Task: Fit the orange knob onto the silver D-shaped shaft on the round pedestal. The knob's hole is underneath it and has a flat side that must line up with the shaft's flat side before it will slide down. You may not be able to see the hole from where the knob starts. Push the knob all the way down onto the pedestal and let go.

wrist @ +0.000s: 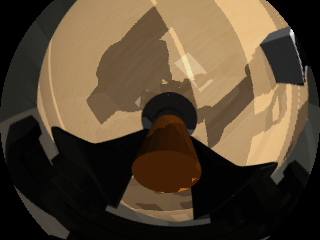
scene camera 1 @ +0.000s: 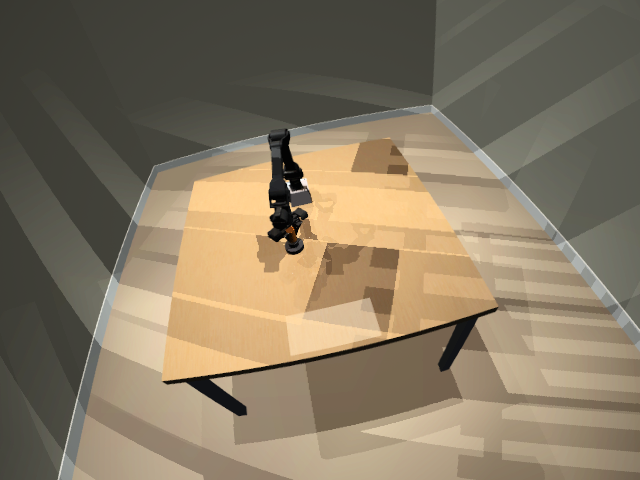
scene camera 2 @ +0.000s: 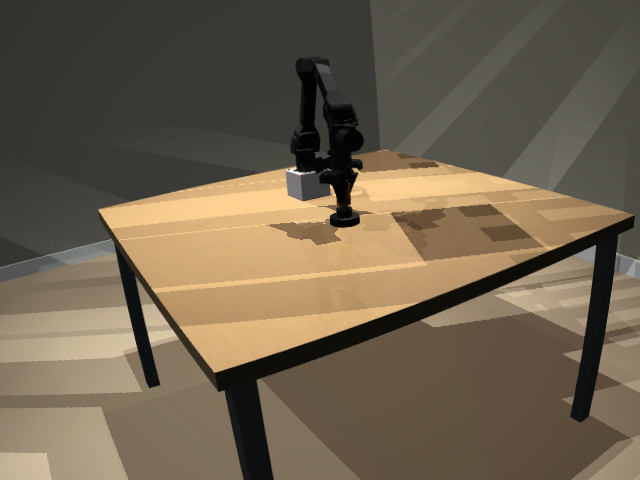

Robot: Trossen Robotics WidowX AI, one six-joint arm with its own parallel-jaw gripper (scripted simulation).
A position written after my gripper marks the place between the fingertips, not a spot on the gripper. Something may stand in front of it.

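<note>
You can find my gripper at (scene camera 2: 344, 201) and (wrist: 168, 136), and it's holding an orange knob (wrist: 167, 162).
</note>
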